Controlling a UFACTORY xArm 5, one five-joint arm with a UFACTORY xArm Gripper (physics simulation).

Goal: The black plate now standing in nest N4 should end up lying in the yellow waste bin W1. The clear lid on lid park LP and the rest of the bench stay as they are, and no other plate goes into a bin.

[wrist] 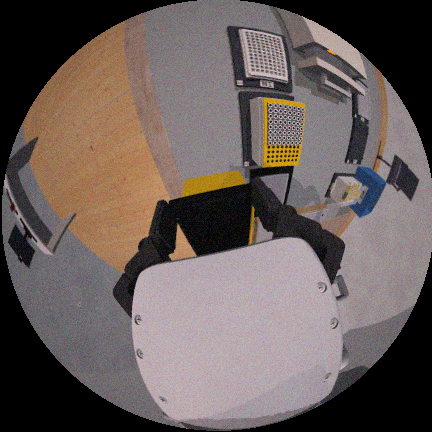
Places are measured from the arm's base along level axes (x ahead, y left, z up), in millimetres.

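Pixels of known places: gripper, fingertip midpoint: (210, 199).
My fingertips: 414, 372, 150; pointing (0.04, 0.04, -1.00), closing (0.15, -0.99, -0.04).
Behind a point stands the place of what it marks, as x, y, z.
My gripper (210, 199) {414, 372, 150} is shut on the black plate (215, 220) {386, 369, 152}, which hangs between the two fingers and faces the camera. The yellow waste bin W1 (215, 183) {354, 358, 16} lies just behind and below the plate in the wrist view. The plate hides most of the bin. Part of its far wall shows above the plate, and a thin yellow edge shows at the plate's right. Whether the plate's lower part is inside the bin is hidden. I cannot make out the labels of nest N4 or lid park LP.
A white plate (265, 55) {624, 255, -9} sits in nest N1 (235, 60) {604, 309, -21} at the top. Below it stands a yellow-topped perforated block (284, 132) {465, 240, 44}. A black-framed nest (288, 185) {322, 162, -12} is right of the bin. A blue bin (370, 192) {356, -218, 73} and a pale box (342, 190) {331, -70, 29} stand farther right; a large device (340, 45) is at upper right.
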